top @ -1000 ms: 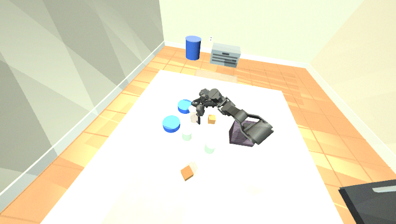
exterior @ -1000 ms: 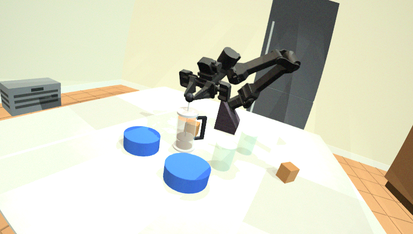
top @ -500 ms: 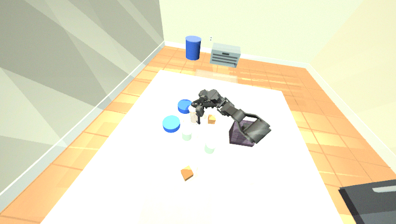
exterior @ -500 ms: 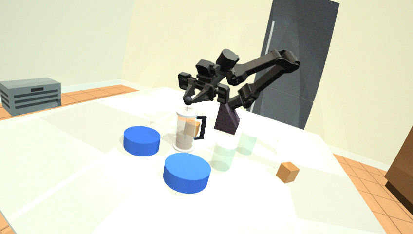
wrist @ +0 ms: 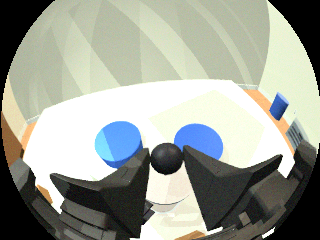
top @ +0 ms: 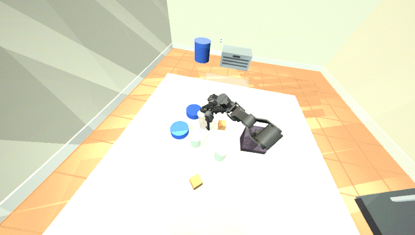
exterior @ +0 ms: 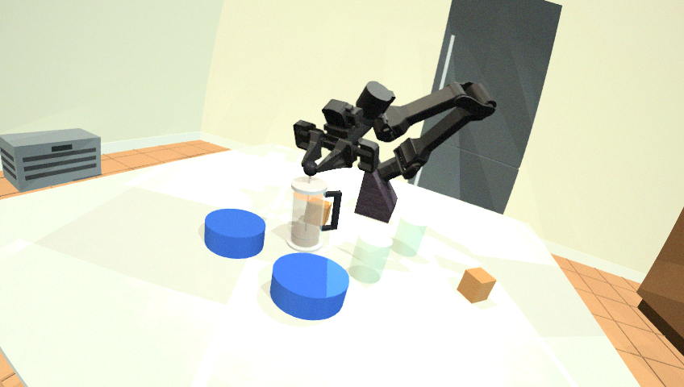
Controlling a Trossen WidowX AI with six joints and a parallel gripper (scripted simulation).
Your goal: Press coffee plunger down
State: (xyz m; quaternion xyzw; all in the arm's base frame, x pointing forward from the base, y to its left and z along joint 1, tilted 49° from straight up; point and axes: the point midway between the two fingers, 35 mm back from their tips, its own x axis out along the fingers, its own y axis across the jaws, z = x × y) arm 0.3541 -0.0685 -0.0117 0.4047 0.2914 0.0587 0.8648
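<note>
Right now my gripper tip is 30 mm past the coffee press, 20 mm to the right of it and 80 mm above it.
</note>
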